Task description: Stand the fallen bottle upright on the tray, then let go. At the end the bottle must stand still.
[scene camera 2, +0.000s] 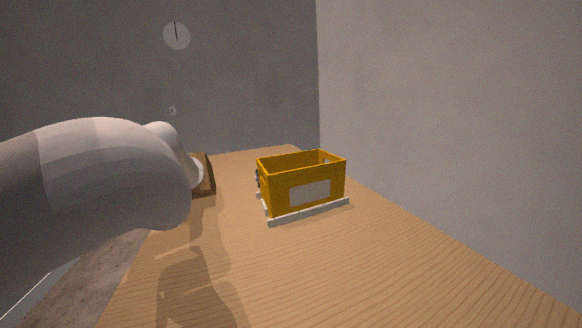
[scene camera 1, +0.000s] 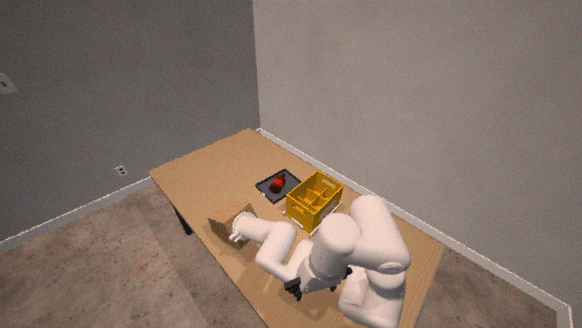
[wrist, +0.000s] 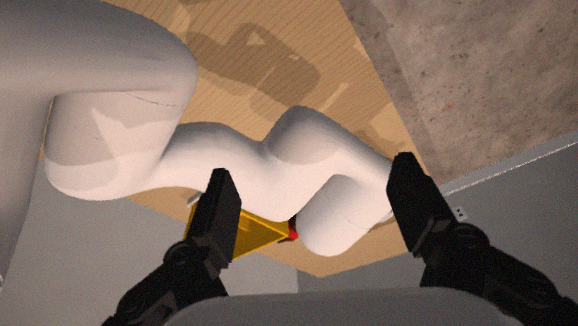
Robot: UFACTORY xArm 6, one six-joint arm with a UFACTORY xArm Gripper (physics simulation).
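Places are measured from the arm's base along level axes (x back, y right, z up), in centimetres.
Where they show: gripper, fingertip midpoint: [scene camera 1: 313,289] [wrist: 310,178]; arm's base, origin of the base link: [scene camera 2: 186,173] [scene camera 1: 244,225].
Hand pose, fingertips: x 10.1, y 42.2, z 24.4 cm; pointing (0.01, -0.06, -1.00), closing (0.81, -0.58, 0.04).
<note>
Each offset is from my fingertips to the top centre of the thing. "spot": to the spot under its first point. Level surfaces: height alone.
In scene camera 1, the brown bottle with a red label @(dx -50.6, dy -57.6, dz -32.3 cm) [scene camera 1: 277,184] lies on its side on the dark tray @(dx -50.9, dy -57.5, dz -37.6 cm) [scene camera 1: 291,182], its neck toward the back. A small red and dark part of the bottle [wrist: 293,232] shows in the wrist view beside the crate. In scene camera 2 I cannot make out the bottle or tray behind the crate. My gripper [scene camera 1: 316,294] [wrist: 310,178] is open and empty, over the near part of the table, far from the bottle. Its fingers do not show in scene camera 2.
A yellow divided crate @(dx -49.3, dy -29.7, dz -22.7 cm) [scene camera 1: 300,212] [scene camera 2: 280,195] [wrist: 250,235] stands right beside the tray, with white strips @(spot: dx -48.0, dy -19.3, dz -38.9 cm) [scene camera 2: 310,213] at its base. A brown box [scene camera 1: 220,230] [scene camera 2: 211,175] stands near the table's left edge, at the end of a white jointed arm [scene camera 1: 275,245] [wrist: 260,185]. Walls flank the table @(dz -40.2 cm) [scene camera 1: 210,165].
</note>
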